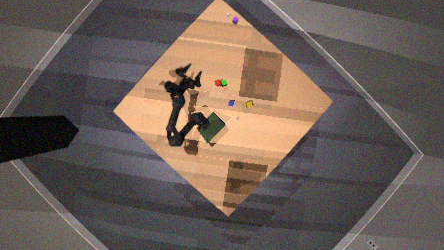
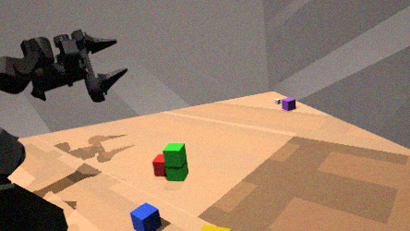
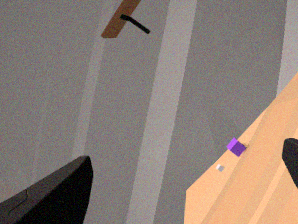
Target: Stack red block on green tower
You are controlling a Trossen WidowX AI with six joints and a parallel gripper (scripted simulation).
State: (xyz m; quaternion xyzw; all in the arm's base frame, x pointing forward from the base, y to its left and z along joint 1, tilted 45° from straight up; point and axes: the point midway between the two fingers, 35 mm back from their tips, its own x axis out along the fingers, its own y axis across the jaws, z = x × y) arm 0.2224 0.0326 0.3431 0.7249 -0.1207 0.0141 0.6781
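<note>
Right now my gripper tip is 25 cm above the red block, 13 cm to the left of it and 4 cm short of it. Round my gripper tip: purple block 53 cm ahead, 26 cm below, 8 cm to the left; then blue block 31 cm to the right, 26 cm below, 2 cm behind; then yellow block 43 cm to the right, 25 cm below, 6 cm ahead.
</note>
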